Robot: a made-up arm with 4 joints.
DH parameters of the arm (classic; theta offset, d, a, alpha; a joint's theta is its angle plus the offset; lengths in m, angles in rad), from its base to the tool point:
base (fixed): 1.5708 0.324 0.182 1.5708
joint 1: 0 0.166 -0.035 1.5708
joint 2: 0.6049 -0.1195 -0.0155 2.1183
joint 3: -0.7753 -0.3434 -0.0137 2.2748
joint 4: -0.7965 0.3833 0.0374 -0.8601
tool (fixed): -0.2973 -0.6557 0 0
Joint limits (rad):
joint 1: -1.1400..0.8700
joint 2: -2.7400..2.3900
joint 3: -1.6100..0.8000
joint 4: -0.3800..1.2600
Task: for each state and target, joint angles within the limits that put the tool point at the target. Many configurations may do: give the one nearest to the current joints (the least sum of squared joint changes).
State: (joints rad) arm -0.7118 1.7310 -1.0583 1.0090
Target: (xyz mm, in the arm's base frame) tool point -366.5 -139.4 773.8
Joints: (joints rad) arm -0.8870 2.1088 -0.9680 1.2600
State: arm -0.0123 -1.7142 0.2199 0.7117
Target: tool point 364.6 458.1 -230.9
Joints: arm 0.0238 -1.6723 0.2105 0.2853
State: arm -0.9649 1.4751 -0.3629 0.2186
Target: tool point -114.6 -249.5 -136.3
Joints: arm -0.2000 2.0082 -0.0289 0.4096
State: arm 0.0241 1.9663 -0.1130 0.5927
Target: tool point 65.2 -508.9 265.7
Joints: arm -0.7235 1.6436 -0.3138 0.3792
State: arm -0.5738 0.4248 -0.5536 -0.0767
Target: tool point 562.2 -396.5 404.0
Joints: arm -0.9415 0.7355 -0.7226 0.3323
